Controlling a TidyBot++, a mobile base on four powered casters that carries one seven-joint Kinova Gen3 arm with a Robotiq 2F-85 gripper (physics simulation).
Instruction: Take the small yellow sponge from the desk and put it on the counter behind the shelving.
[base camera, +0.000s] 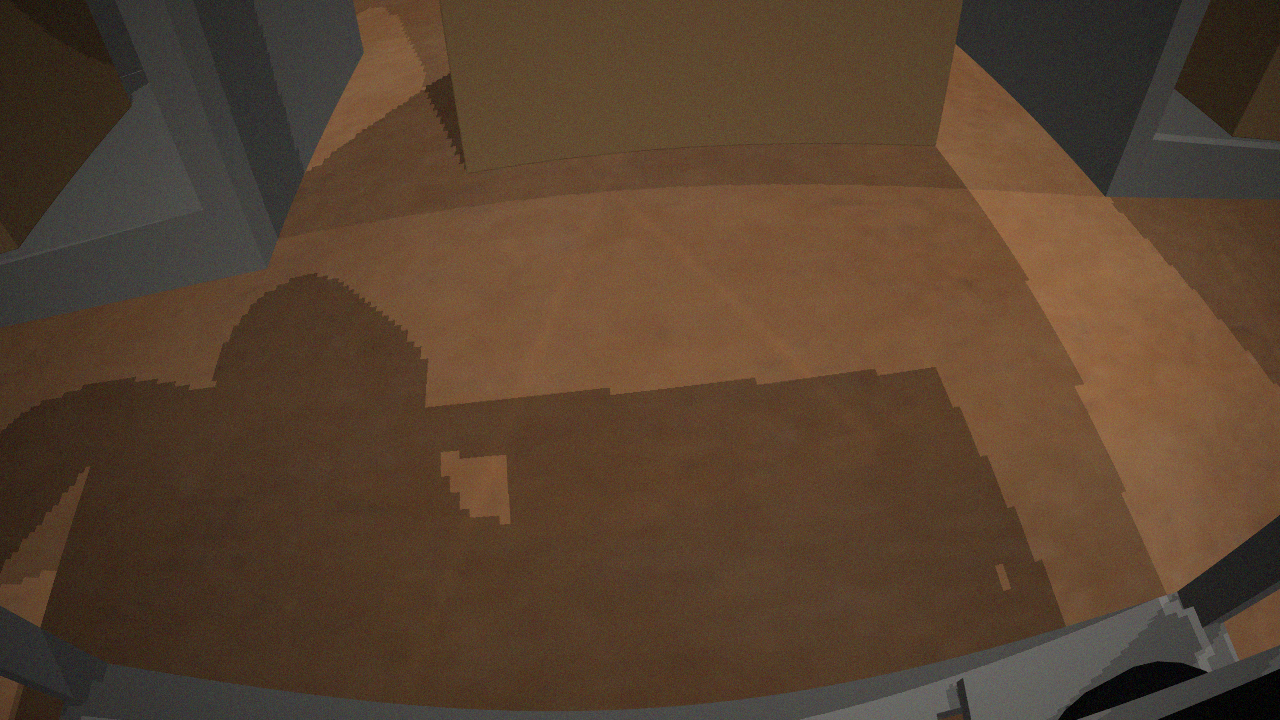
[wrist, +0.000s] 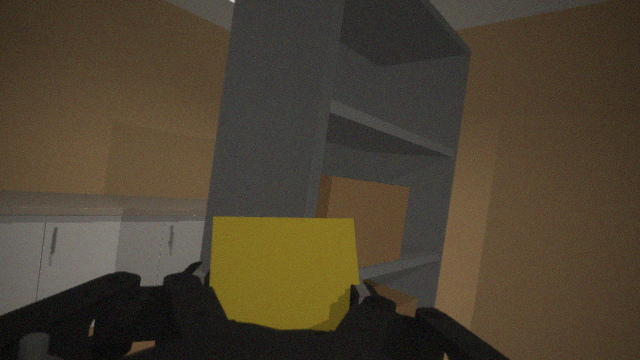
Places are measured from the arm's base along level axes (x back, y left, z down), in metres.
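Pixels of known places: gripper, between the fingertips: (wrist: 282, 281).
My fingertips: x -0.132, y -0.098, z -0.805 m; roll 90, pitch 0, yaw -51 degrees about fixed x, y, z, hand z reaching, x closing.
Behind a point stands the place of what it marks.
The yellow sponge (wrist: 283, 270) @(y -0.079, x -0.109, z -0.819 m) is held between the two black fingers of my gripper (wrist: 282, 281) @(y -0.098, x -0.132, z -0.805 m) in the wrist view. My gripper is shut on it, one finger at each side. The counter (wrist: 100, 204) @(y -0.398, x -2.262, z -0.513 m) shows at the left of the wrist view, with white cabinet doors below its top. The grey shelving (wrist: 270, 110) @(y -0.499, x -0.766, z -1.020 m) stands in the middle of the wrist view and hides the counter's right part. The desk is not visible in either view.
Brown boxes sit on the shelving. In the base view, a grey shelf unit (base camera: 241, 107) @(y 0.306, x -0.587, z 0.265 m) stands at the left, another (base camera: 1056, 89) @(y -0.502, x -0.711, z 0.340 m) at the right. A large tan block-like surface (base camera: 698, 71) @(y -0.074, x -0.633, z 0.316 m) stands ahead between them, beyond the brown floor (base camera: 680, 268) @(y -0.042, x -0.476, z 0.397 m).
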